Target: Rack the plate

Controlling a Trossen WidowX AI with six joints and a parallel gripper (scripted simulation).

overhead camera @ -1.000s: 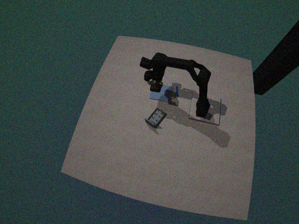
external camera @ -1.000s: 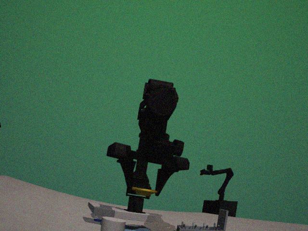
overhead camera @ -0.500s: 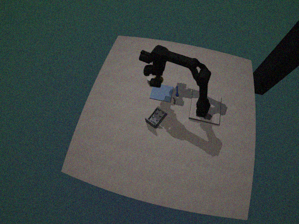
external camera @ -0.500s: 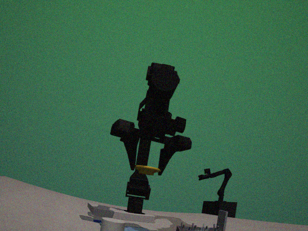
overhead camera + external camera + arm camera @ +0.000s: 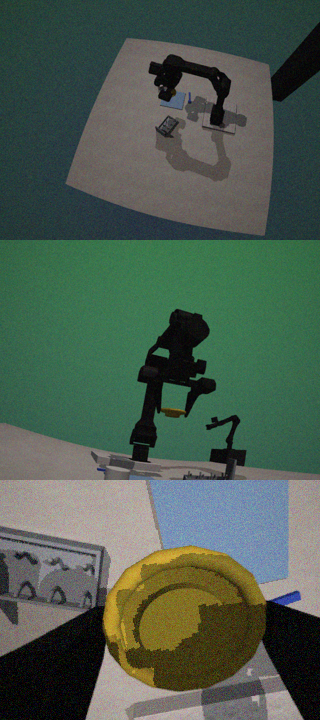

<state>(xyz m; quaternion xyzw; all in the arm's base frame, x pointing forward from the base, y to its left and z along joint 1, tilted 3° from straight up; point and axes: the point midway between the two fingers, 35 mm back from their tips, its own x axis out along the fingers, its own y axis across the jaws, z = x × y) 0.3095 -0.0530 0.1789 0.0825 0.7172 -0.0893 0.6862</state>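
Right now my gripper tip is 16 cm above the dish rack and 14 cm to the right of it. Also, from my gripper tip: white cylinder 16 cm below, 14 cm to the right, 9 cm ahead; yellow plate 1 cm above; blue mat 18 cm below, 6 cm to the right, 1 cm behind.
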